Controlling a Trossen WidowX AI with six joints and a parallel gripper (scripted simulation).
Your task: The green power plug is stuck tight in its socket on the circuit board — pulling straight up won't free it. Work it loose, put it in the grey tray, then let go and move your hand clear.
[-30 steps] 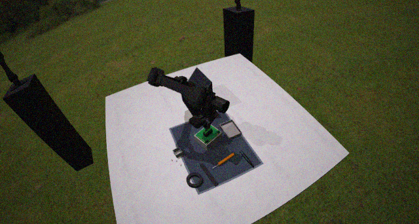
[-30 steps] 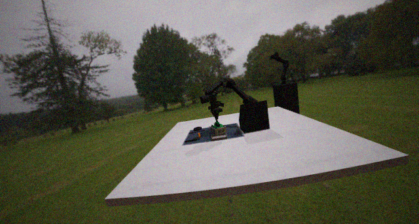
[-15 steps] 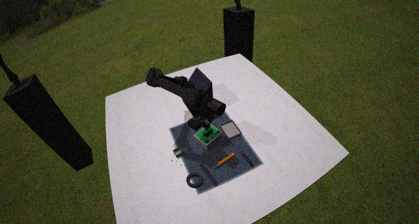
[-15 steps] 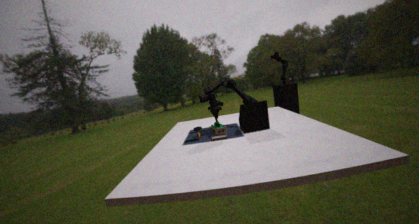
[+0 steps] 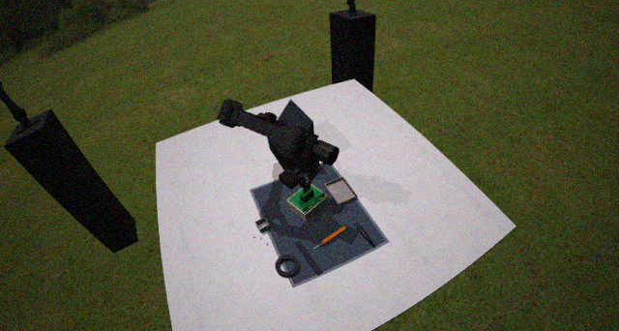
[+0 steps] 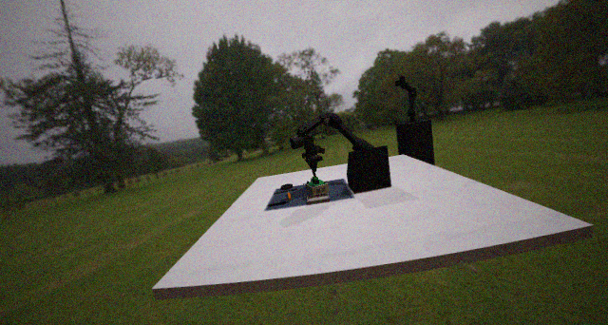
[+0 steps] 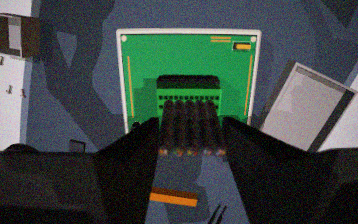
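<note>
My gripper tip is now 4 cm above the green power plug. Also, from my gripper tip: grey tray 14 cm to the left, 12 cm below, 2 cm ahead; dark bar 19 cm ahead, 12 cm to the right, 12 cm below; dark blue mat 13 cm below, 5 cm ahead, 1 cm to the right.
</note>
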